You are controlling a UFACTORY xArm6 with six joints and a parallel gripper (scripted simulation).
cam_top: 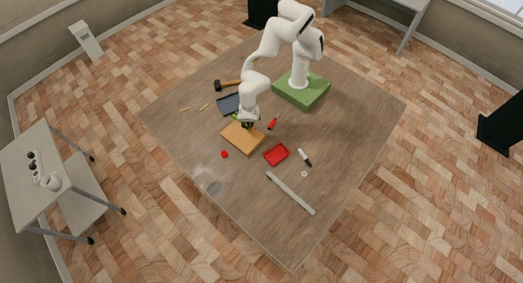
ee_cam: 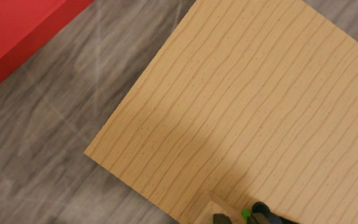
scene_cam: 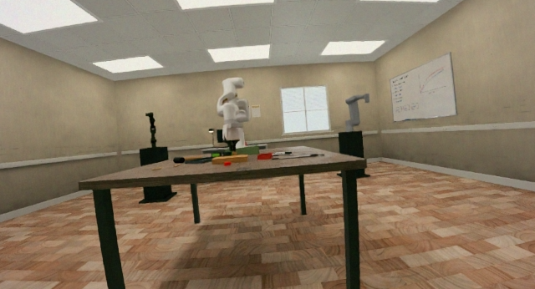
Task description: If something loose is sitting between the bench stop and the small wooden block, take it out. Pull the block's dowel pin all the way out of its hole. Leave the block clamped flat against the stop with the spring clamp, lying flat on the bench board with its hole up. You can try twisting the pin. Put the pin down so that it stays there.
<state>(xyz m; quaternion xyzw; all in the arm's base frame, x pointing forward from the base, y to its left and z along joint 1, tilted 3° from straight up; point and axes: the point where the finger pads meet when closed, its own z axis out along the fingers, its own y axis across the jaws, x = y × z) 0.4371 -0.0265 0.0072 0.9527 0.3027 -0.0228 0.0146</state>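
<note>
My hand is 2 cm above the dowel pin. Round my hand: tan bench board: 5 cm below, 5 cm ahead, 1 cm to the right; red cap: 20 cm ahead, 7 cm below, 2 cm to the right; small wooden block: 4 cm below.
</note>
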